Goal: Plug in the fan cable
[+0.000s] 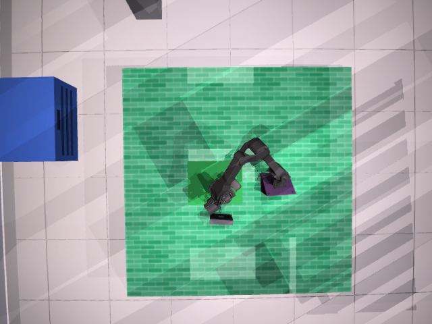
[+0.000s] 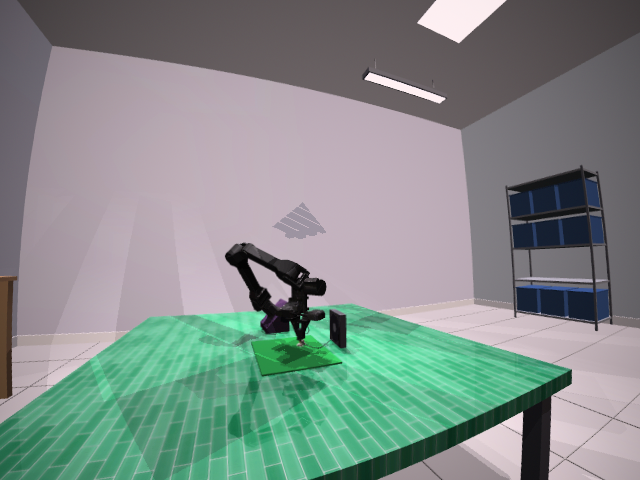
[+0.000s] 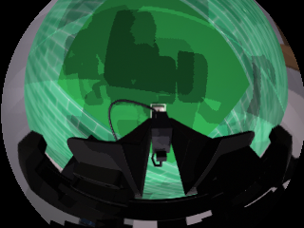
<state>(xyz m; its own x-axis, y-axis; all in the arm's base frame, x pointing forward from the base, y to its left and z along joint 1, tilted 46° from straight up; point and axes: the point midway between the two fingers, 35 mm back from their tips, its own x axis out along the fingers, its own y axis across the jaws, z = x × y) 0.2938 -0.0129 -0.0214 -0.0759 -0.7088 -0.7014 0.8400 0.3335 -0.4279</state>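
My gripper tip is now 4 cm above the fan header and 1 cm to the right of it. Round my gripper tip: dark plug (1 cm to the left, 1 cm above); black fan (13 cm to the left, 3 cm ahead, 2 cm above); green board (5 cm to the right, 5 cm below, 4 cm ahead).
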